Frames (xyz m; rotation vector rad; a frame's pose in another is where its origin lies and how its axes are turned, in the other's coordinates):
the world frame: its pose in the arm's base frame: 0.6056 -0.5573 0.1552 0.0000 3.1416 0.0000
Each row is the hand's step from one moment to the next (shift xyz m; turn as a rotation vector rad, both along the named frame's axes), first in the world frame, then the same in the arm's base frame.
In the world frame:
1: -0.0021 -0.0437 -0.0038 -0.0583 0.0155 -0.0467
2: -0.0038 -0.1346 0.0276 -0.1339 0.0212 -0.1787
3: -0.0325 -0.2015 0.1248 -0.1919 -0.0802 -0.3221
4: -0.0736 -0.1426 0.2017 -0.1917 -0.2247 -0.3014
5: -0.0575 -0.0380 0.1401 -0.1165 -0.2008 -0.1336
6: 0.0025 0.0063 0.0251 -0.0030 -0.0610 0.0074
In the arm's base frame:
1: 0.0021 -0.0437 0.0038 0.0583 0.0155 0.0467
2: 0.0038 -0.1346 -0.0276 0.1339 0.0212 0.1787
3: 0.0325 -0.2015 -0.1248 0.1919 -0.0802 0.3221
4: 0.0736 -0.1426 -0.2017 0.1917 -0.2247 0.3014
5: 0.0575 -0.0380 -0.1401 0.1165 -0.2008 0.1336
6: -0.0025 0.0063 -0.0251 0.0030 -0.0610 -0.0074

